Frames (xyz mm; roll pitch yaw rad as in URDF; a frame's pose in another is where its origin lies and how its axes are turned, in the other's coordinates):
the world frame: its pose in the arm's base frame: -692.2 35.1 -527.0 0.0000 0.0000 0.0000
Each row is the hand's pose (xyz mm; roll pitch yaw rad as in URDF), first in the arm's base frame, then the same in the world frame.
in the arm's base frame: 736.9 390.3 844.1 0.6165 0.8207 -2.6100
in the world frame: 1429.1 355.2 1371.1 0.6165 0.8207 -2.6100
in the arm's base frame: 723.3 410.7 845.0 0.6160 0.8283 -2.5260
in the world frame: 1415.5 375.6 1372.0 0.6160 0.8283 -2.5260
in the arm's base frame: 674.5 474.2 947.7 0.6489 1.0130 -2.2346
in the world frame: 1366.7 439.1 1474.7 0.6489 1.0130 -2.2346
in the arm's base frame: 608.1 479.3 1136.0 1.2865 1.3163 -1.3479
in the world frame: 1300.3 444.2 1663.0 1.2865 1.3163 -1.3479
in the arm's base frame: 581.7 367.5 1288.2 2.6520 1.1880 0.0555
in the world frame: 1273.9 332.4 1815.2 2.6520 1.1880 0.0555
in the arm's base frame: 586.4 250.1 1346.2 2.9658 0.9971 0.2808
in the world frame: 1278.6 215.0 1873.2 2.9658 0.9971 0.2808
